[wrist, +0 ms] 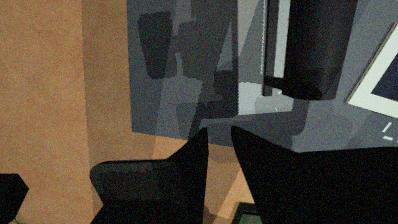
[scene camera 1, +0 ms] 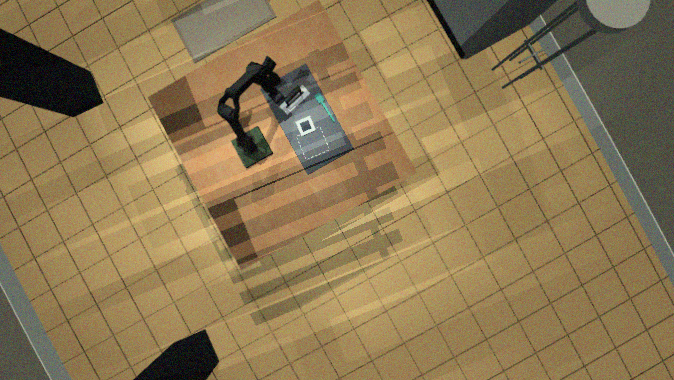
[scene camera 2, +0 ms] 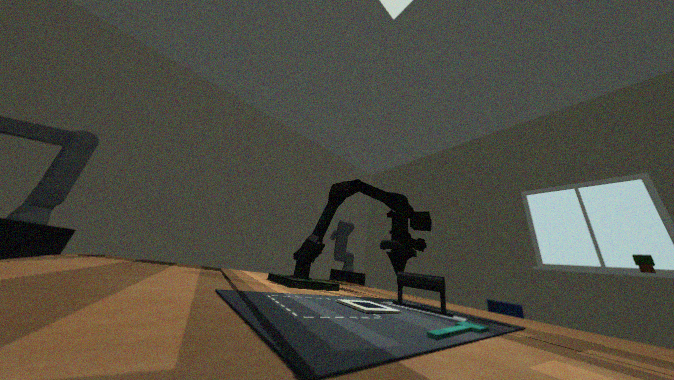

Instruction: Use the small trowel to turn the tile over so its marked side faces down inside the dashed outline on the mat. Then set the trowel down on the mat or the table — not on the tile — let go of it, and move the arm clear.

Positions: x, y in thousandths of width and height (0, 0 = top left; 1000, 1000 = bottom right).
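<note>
The gripper (scene camera 2: 593, 728) is part of the scene, and the wrist view shows the gripper too (wrist: 552, 587).
</note>
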